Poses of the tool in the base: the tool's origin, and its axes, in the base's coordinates. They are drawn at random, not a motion.
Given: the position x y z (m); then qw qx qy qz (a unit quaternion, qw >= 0).
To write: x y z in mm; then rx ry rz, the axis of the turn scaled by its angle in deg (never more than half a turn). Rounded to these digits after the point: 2 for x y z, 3 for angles.
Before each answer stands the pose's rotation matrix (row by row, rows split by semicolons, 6 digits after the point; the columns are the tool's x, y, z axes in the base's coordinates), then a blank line. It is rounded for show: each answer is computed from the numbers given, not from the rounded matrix.
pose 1, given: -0.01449 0.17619 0.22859 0.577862 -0.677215 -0.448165 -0.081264
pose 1, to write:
0.585089 0.700927 -0.407889; 0.513089 0.069552 0.855513; 0.628021 -0.709834 -0.318944

-14.49 176.19 228.59 -90.778 -60.075 -10.893
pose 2, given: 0.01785 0.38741 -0.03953 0.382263 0.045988 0.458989 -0.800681
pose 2, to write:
-0.703520 0.654357 0.277265; -0.569925 -0.286409 -0.770166; -0.424552 -0.699848 0.574429

17.85 387.41 -39.53 6.721 67.082 -117.021
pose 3, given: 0.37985 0.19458 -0.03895 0.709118 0.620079 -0.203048 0.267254
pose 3, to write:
0.774694 -0.630841 0.043467; 0.127218 0.088154 -0.987950; 0.619407 0.770888 0.148547

379.85 194.58 -38.95 78.862 -25.824 33.989
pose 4, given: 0.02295 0.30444 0.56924 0.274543 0.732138 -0.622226 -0.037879
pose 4, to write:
0.222800 -0.890312 -0.397121; -0.931909 -0.074922 -0.354868; 0.286190 0.449145 -0.846383

22.95 304.44 569.24 112.786 -95.854 -5.835
